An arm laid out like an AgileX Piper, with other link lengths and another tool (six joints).
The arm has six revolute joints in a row. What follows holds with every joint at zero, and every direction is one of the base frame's. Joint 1 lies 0.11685 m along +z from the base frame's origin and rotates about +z. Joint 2 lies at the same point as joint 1 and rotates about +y. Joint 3 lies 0.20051 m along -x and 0.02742 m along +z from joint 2 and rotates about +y. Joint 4 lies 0.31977 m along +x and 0.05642 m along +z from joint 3 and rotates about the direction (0.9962, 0, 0.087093). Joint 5 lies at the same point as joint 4 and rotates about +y. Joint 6 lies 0.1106 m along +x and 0.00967 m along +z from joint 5 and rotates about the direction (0.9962, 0, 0.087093). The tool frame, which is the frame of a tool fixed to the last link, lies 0.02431 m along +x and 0.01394 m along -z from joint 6; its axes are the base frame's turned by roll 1.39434, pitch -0.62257 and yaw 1.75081 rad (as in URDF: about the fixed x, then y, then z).
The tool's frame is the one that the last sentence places.
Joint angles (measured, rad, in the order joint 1, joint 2, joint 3, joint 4, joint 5, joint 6), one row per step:
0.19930, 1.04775, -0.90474, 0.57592, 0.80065, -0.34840
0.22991, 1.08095, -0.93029, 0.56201, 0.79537, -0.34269
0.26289, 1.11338, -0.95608, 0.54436, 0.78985, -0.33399
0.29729, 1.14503, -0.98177, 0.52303, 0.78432, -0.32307
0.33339, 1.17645, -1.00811, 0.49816, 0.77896, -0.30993
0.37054, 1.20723, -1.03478, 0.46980, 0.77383, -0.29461
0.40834, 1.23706, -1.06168, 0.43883, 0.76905, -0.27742
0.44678, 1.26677, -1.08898, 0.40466, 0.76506, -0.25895
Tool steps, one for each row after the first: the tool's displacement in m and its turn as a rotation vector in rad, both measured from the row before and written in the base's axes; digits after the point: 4 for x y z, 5 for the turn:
0.0026, 0.0094, -0.0010, -0.01120, 0.00309, 0.02492
0.0020, 0.0101, -0.0010, -0.01297, 0.00210, 0.02560
0.0015, 0.0105, -0.0011, -0.01514, 0.00099, 0.02595
0.0010, 0.0110, -0.0011, -0.01706, -0.00038, 0.02666
0.0005, 0.0113, -0.0010, -0.01881, -0.00204, 0.02675
0.0000, 0.0115, -0.0008, -0.01969, -0.00387, 0.02660
-0.0005, 0.0117, -0.0008, -0.02167, -0.00546, 0.02703

